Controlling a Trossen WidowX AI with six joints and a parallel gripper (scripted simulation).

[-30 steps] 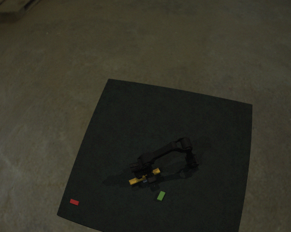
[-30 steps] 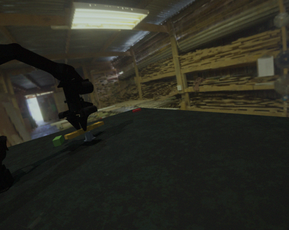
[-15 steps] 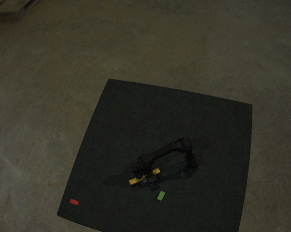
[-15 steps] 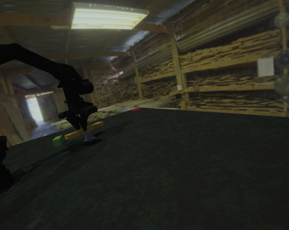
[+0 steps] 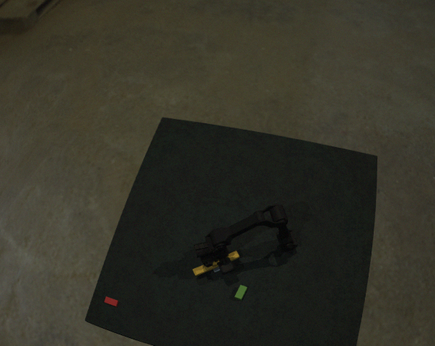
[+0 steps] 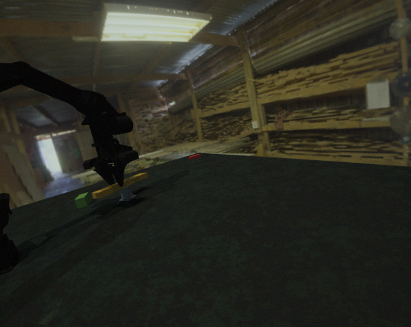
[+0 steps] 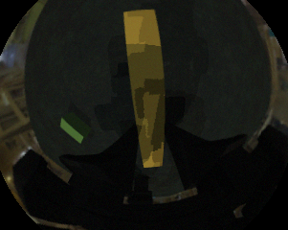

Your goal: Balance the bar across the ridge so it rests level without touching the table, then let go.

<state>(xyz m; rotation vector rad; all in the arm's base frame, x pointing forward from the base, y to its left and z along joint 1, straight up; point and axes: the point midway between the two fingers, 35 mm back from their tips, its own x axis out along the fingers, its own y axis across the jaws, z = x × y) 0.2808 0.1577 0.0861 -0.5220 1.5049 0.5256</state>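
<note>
Now: the yellow bar 20 mm to the left of my gripper tip and 20 mm ahead of it. The rest, counted from my gripper tip: red block 460 mm ahead, 340 mm to the left, 40 mm below; then ridge 20 mm to the left, 20 mm ahead, 10 mm below; then green block 130 mm to the left, 120 mm behind, 40 mm below.
</note>
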